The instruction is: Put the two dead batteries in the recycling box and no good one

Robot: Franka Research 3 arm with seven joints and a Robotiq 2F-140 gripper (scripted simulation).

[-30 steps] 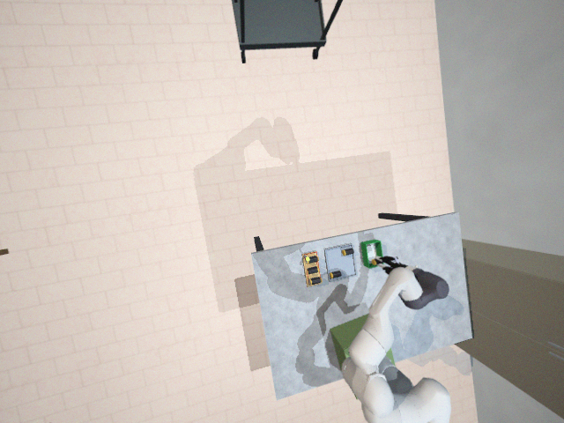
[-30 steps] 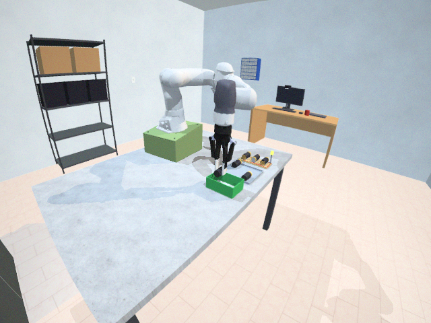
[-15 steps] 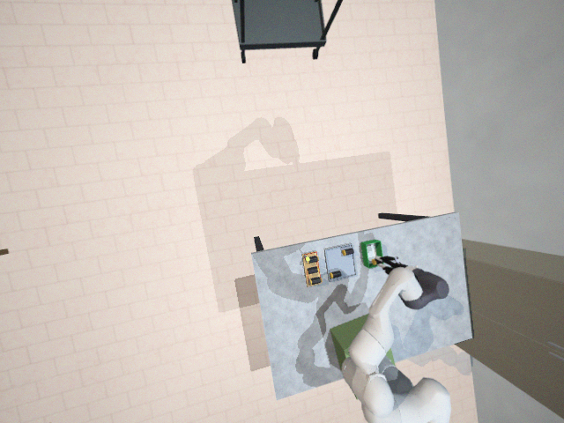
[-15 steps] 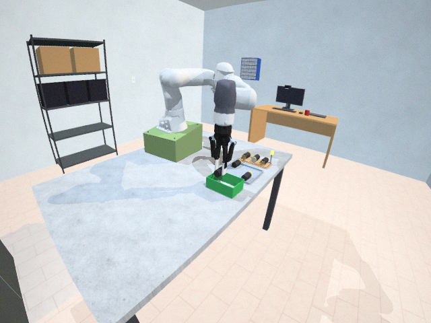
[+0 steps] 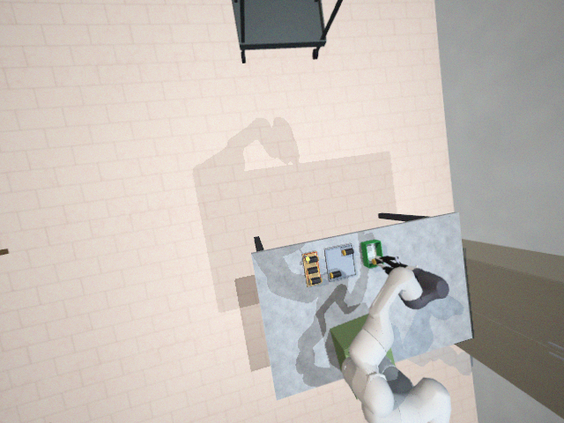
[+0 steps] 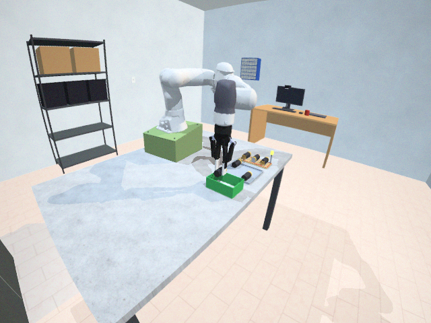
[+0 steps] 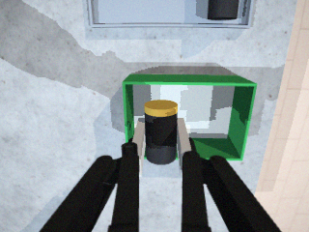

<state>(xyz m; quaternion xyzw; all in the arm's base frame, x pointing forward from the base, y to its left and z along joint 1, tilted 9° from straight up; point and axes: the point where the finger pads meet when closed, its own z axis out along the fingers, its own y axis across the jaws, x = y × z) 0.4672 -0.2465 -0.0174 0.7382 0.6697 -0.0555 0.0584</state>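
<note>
Now: hand 9 cm above the green recycling box and 3 cm short of it. From my hand the other things lie so: grey tray (20 cm to the left, 10 cm below, 3 cm ahead); then post (41 cm to the left, 15 cm ahead, 7 cm below).
</note>
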